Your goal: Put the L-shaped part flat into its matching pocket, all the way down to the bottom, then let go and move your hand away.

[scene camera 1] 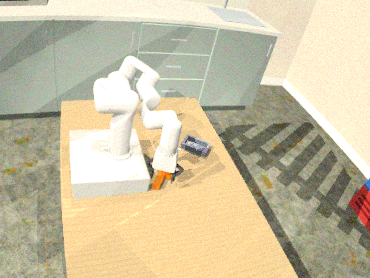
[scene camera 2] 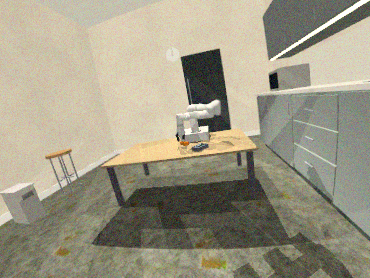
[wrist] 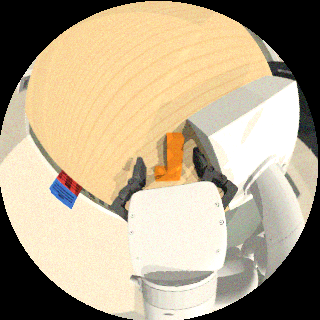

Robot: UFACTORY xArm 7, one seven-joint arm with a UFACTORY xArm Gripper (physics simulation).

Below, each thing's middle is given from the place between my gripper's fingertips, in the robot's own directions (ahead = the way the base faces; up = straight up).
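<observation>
Relative to the orange L-shaped part (wrist: 174, 140), my gripper is 3 cm to the right of it, 2 cm short of it and 4 cm above it.
</observation>
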